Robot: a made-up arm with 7 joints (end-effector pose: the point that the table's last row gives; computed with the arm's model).
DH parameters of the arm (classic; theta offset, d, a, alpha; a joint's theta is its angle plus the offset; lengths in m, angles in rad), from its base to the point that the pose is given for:
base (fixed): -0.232 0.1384 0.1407 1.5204
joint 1: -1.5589 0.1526 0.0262 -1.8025
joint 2: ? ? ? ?
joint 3: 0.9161 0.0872 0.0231 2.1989
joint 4: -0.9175 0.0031 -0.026 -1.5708
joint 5: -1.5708 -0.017 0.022 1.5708
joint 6: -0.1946 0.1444 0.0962 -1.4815
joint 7: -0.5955 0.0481 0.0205 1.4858
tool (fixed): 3.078 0.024 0 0
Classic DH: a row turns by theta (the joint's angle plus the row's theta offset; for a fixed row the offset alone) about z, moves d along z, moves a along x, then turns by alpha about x.
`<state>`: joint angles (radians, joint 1 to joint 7).
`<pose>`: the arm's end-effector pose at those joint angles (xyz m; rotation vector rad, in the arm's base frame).
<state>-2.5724 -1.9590 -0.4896 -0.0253 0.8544 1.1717 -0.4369</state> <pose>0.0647 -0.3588 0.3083 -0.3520 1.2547 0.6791</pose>
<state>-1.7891 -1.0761 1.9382 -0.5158 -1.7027 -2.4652 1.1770</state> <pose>-0.0257 -0.1810 0.2941 -0.5805 -0.1416 -1.1448</pose>
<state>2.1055 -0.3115 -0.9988 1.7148 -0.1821 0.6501 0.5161</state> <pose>-0.0171 -0.1438 0.2144 0.2245 -1.0623 -0.5338</pose>
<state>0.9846 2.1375 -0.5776 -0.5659 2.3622 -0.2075 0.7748</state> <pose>0.2009 -0.1192 0.3403 -0.1506 0.9196 -2.8091</pose>
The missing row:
joint 2: 0.7487 0.0851 0.0844 2.2686
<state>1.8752 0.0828 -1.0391 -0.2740 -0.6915 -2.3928 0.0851</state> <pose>0.2122 -0.3917 0.2418 1.3499 1.8406 -0.6057</pose>
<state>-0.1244 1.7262 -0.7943 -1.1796 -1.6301 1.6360 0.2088</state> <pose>0.2199 0.1063 0.0882 -1.4615 2.5141 0.5273</pose>
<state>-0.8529 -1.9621 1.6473 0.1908 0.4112 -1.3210 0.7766</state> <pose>0.0409 -0.4342 -0.0330 1.6618 -0.7028 0.1982</pose>
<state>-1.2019 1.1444 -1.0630 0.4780 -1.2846 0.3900 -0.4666</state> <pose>-0.1397 -0.0751 0.0911 -1.9925 -0.3909 -0.3147</pose>
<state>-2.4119 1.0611 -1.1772 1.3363 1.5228 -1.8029 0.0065</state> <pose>0.1738 -0.0966 -0.0157 1.7402 -0.5798 1.5772</pose>
